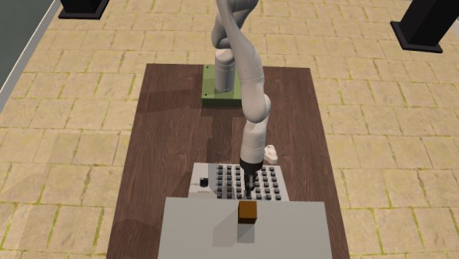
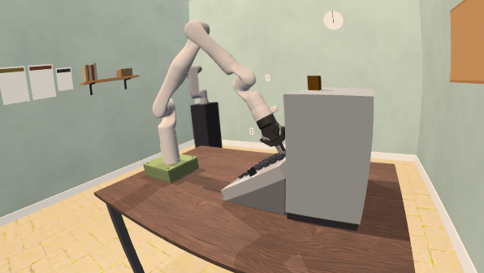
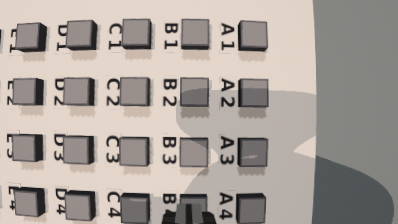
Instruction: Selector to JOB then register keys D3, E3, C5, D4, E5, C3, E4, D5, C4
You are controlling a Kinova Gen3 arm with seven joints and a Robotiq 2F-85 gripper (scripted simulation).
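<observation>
Right now my hand is 2 cm past the C4 key, 1 cm to the right of it and 3 cm above it. Also, from my hand: C5 key 2 cm behind, 3 cm to the right, 3 cm below; then C3 key 2 cm behind, 4 cm to the left, 3 cm below; then D4 key 5 cm behind, 5 cm below.
</observation>
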